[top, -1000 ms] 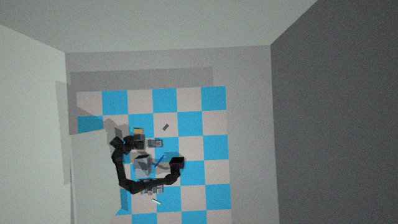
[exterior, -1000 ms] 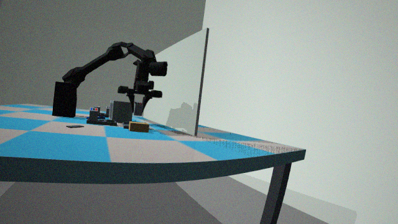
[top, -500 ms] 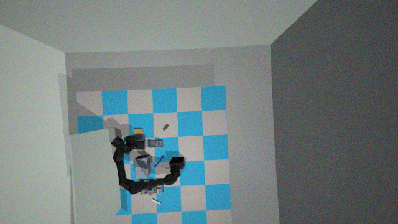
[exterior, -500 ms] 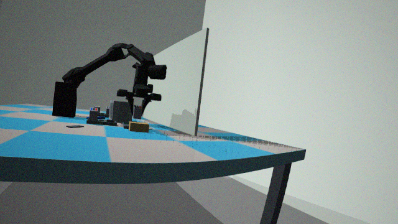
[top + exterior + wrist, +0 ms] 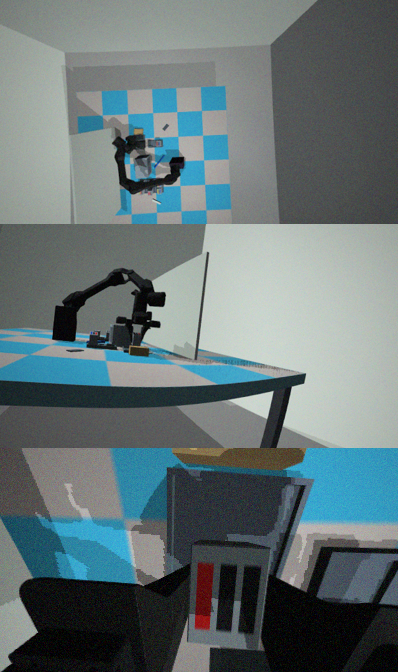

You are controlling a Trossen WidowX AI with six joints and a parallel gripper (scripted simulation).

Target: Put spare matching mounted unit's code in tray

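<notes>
Right now the flat grey tray is 30 mm below my gripper tip. Round my gripper tip: grey rack: 140 mm behind, 30 mm to the left, 30 mm below; tall white panel: 200 mm ahead, 200 mm to the left, 190 mm above.
</notes>
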